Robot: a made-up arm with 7 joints.
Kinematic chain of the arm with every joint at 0, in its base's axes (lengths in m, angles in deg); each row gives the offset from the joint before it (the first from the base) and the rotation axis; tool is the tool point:
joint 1: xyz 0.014 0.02 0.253 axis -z
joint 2: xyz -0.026 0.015 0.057 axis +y
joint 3: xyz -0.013 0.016 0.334 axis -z
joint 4: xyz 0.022 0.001 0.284 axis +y
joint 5: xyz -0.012 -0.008 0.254 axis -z
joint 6: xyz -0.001 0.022 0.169 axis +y
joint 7: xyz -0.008 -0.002 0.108 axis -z
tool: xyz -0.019 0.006 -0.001
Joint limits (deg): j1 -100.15..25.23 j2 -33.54..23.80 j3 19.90..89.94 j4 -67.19..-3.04 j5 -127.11..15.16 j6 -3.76..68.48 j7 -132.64..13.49
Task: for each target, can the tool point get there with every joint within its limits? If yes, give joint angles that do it. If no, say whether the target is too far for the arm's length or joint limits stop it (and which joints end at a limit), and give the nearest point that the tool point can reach.
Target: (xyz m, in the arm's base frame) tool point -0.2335 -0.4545 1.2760
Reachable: yes | joints -81.20 -12.16 28.89 -35.76 -41.66 9.72 -115.12
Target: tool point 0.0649 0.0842 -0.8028
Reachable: no: joint limits stop it (at a limit: joint 1, joint 2, joint 3, joint 4, joint 5, joint 6, joint 7) | nearest point -0.5970 0.5633 0.6750 | short by 1.689 m
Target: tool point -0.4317 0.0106 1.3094
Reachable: yes | joints -43.79 -9.11 62.63 -40.50 -7.34 36.26 -36.89
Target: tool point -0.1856 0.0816 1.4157
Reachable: yes | joints -69.30 1.62 81.37 -20.73 -91.37 20.61 -105.45
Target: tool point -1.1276 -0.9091 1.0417
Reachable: no: too far | nearest point -0.6720 -0.5383 0.9328 | short by 0.597 m
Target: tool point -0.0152 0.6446 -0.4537
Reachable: no: joint limits stop it (at a limit: joint 1, joint 2, joint 4, joint 5, joint 6, joint 7) | nearest point -0.5109 0.6275 0.7085 | short by 1.264 m
